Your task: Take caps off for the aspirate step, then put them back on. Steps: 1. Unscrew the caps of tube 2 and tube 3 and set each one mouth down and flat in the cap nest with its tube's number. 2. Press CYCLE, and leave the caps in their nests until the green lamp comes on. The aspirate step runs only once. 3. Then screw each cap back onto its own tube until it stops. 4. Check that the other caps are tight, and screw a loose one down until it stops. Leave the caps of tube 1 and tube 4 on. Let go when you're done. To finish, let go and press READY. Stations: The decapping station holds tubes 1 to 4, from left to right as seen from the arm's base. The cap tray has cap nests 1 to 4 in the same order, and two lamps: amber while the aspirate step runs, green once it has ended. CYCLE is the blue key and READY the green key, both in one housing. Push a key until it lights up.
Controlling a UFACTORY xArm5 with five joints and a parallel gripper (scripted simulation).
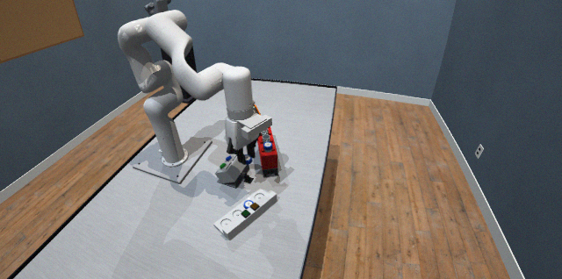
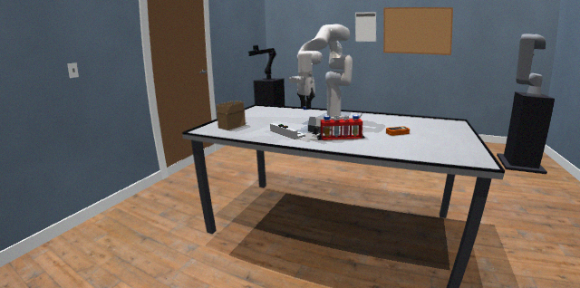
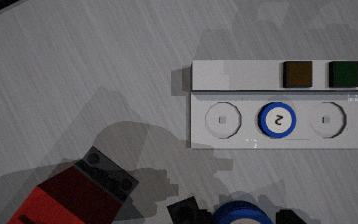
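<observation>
Now: the blue-rimmed cap 16 cm below my hand, 8 cm to the right of it and 2 cm ahead of it. The rest, counted from my hand: grey key housing: 12 cm below, 10 cm behind, 5 cm to the left; then blue key: 12 cm behind, 11 cm below, 7 cm to the left; then green key: 12 cm behind, 11 cm below, 2 cm to the left.
</observation>
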